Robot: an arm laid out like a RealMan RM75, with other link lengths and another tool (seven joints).
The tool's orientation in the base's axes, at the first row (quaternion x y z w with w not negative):
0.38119, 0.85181, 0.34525, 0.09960
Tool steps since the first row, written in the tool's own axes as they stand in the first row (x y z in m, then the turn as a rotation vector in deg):
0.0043, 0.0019, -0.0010, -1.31, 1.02, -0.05
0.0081, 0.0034, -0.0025, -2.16, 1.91, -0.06
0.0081, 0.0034, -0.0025, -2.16, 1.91, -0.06
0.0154, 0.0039, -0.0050, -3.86, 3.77, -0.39
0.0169, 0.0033, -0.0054, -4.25, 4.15, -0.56
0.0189, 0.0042, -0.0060, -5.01, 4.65, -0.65
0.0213, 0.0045, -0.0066, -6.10, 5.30, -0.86
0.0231, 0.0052, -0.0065, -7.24, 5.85, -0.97
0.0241, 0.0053, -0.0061, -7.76, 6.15, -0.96
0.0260, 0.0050, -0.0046, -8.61, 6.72, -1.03
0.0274, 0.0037, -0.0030, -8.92, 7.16, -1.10
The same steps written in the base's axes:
-0.0023, 0.0035, 0.0024, 1.47, -0.49, 0.59
-0.0047, 0.0061, 0.0049, 2.57, -0.68, 1.11
-0.0047, 0.0061, 0.0049, 2.57, -0.68, 1.11
-0.0105, 0.0103, 0.0077, 4.68, -1.20, 2.43
-0.0121, 0.0109, 0.0078, 5.10, -1.38, 2.77
-0.0132, 0.0125, 0.0090, 5.87, -1.74, 3.10
-0.0149, 0.0140, 0.0099, 6.91, -2.33, 3.59
-0.0157, 0.0157, 0.0104, 7.97, -2.94, 3.93
-0.0162, 0.0167, 0.0103, 8.51, -3.17, 4.07
-0.0170, 0.0187, 0.0092, 9.39, -3.55, 4.42
-0.0180, 0.0199, 0.0072, 9.83, -3.60, 4.74

